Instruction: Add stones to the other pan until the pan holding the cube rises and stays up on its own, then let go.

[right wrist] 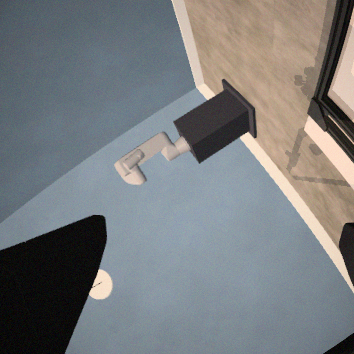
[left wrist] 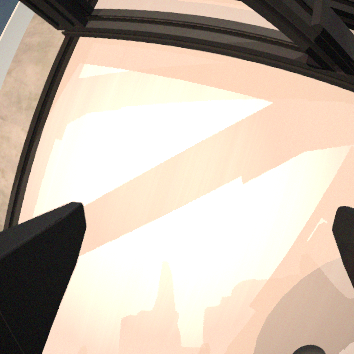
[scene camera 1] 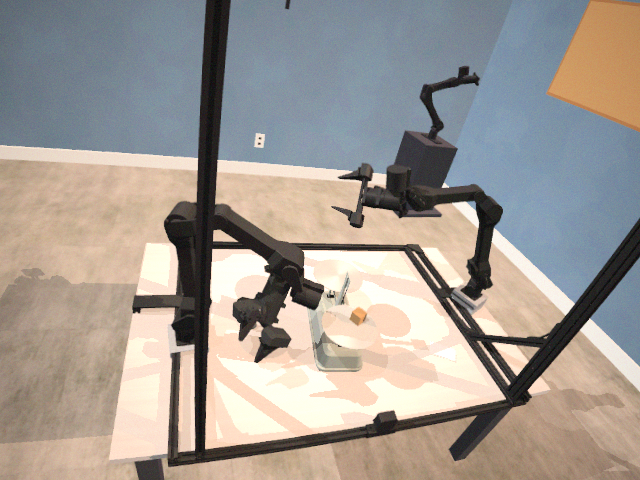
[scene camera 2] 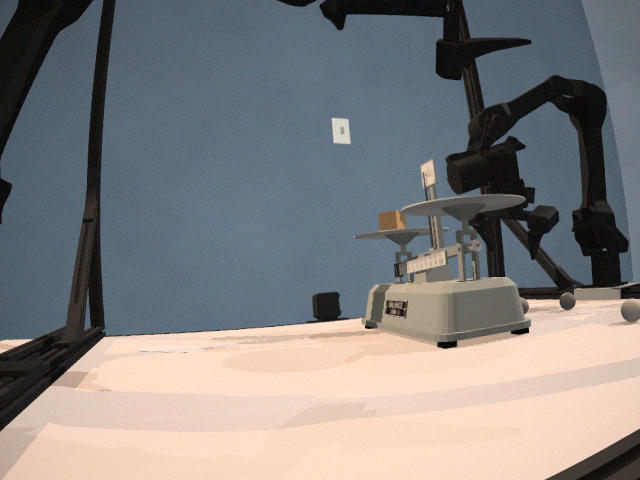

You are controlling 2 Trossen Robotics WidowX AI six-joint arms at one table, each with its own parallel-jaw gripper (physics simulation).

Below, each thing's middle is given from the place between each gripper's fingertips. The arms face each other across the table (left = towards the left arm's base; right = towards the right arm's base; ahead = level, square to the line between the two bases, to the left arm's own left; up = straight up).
Labels:
I see the balance scale (scene camera 2: pixel 435 307) 25 cm behind my right hand, 3 cm to the left of it and 23 cm below it.
Now: the balance scale 90 mm ahead of my left hand, 280 mm to the right of it and 20 mm above it.

